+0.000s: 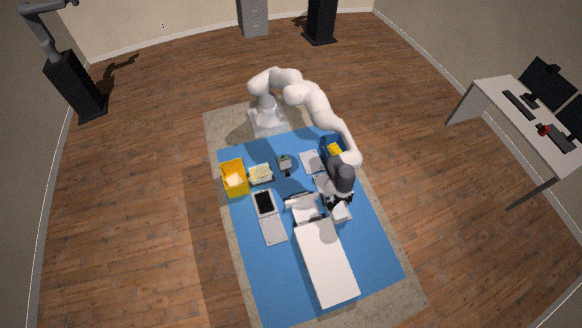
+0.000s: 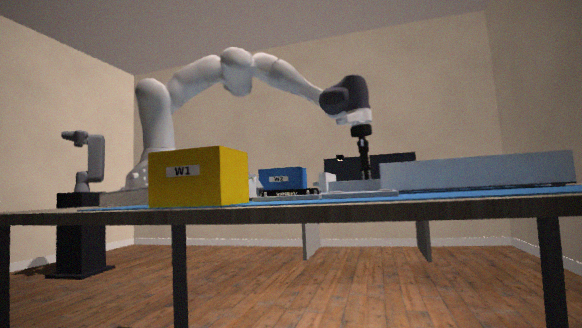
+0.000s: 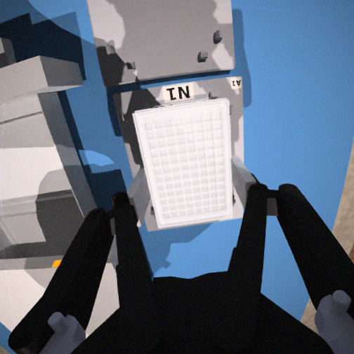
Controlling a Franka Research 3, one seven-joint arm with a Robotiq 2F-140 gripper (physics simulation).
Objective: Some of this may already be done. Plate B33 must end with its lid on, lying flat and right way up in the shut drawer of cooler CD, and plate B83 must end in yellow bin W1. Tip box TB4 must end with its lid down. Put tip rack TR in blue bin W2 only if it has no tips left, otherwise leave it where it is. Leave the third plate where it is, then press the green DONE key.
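Observation:
My gripper [image 1: 339, 204] [image 2: 366, 176] [image 3: 189, 173] is shut on a white many-welled plate [image 1: 341, 212] [image 3: 187, 160], gripping its long sides. The plate is right way up over the grey nest N1 [image 3: 237, 120]; its number is not readable, and I cannot tell whether a clear lid is on it. The drawer [image 1: 306, 209] [image 3: 25, 165] of the white cooler [image 1: 327, 265] [image 2: 480, 170] stands open. Yellow bin W1 [image 1: 242, 186] [image 2: 185, 187] holds a white object [image 1: 233, 180]. A box with pale yellow tips [image 1: 260, 173] stands beside it. The green key [image 1: 283, 157] is on a small grey unit.
Blue bin W2 [image 1: 324, 143] [image 2: 297, 175] holds a yellow object [image 1: 334, 148]. A grey nest [image 1: 312, 161] lies near it, and another grey nest [image 3: 165, 35] adjoins N1. A black-centred tray [image 1: 264, 202] and a pale grey panel [image 1: 273, 230] lie left of the cooler.

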